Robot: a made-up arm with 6 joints. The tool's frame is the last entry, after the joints.
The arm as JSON. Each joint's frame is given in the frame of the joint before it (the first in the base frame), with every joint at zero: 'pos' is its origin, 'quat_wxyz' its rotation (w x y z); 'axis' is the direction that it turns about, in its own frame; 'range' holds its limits. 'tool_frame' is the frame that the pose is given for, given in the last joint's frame.
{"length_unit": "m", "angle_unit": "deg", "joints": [
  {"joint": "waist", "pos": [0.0, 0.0, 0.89], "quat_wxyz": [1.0, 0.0, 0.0, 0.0], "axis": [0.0, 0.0, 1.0], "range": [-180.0, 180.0]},
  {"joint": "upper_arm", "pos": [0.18, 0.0, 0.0], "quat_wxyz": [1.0, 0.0, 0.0, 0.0], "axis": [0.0, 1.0, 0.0], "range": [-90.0, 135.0]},
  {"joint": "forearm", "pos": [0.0, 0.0, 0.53], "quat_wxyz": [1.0, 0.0, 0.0, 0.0], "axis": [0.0, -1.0, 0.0], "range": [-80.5, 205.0]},
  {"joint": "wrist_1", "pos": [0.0, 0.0, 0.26], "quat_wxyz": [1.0, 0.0, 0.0, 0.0], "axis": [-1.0, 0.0, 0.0], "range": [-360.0, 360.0]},
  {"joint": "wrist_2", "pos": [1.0, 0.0, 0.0], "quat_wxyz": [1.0, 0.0, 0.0, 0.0], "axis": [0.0, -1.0, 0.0], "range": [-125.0, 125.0]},
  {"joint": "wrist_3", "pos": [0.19, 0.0, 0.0], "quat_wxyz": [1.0, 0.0, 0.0, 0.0], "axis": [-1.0, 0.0, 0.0], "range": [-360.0, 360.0]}
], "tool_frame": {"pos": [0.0, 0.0, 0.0], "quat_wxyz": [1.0, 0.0, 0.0, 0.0]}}
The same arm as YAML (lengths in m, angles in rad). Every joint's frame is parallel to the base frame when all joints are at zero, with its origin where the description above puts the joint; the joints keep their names.
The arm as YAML. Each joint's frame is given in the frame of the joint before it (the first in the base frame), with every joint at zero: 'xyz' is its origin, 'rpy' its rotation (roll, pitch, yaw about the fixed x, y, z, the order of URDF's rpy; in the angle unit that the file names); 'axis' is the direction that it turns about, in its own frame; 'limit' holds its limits. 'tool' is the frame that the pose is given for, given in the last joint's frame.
units:
  length: m
  angle: rad
joints:
  - name: waist
    type: revolute
    origin:
      xyz: [0.0, 0.0, 0.89]
      rpy: [0.0, 0.0, 0.0]
    axis: [0.0, 0.0, 1.0]
    limit:
      lower: -3.1416
      upper: 3.1416
  - name: upper_arm
    type: revolute
    origin:
      xyz: [0.18, 0.0, 0.0]
      rpy: [0.0, 0.0, 0.0]
    axis: [0.0, 1.0, 0.0]
    limit:
      lower: -1.5708
      upper: 2.3562
  - name: forearm
    type: revolute
    origin:
      xyz: [0.0, 0.0, 0.53]
      rpy: [0.0, 0.0, 0.0]
    axis: [0.0, -1.0, 0.0]
    limit:
      lower: -1.405
      upper: 3.5779
  - name: wrist_1
    type: revolute
    origin:
      xyz: [0.0, 0.0, 0.26]
      rpy: [0.0, 0.0, 0.0]
    axis: [-1.0, 0.0, 0.0]
    limit:
      lower: -6.2832
      upper: 6.2832
  - name: wrist_2
    type: revolute
    origin:
      xyz: [1.0, 0.0, 0.0]
      rpy: [0.0, 0.0, 0.0]
    axis: [0.0, -1.0, 0.0]
    limit:
      lower: -2.1817
      upper: 2.1817
  - name: wrist_3
    type: revolute
    origin:
      xyz: [0.19, 0.0, 0.0]
      rpy: [0.0, 0.0, 0.0]
    axis: [-1.0, 0.0, 0.0]
    limit:
      lower: -6.2832
      upper: 6.2832
tool:
  origin:
    xyz: [0.0, 0.0, 0.0]
    rpy: [0.0, 0.0, 0.0]

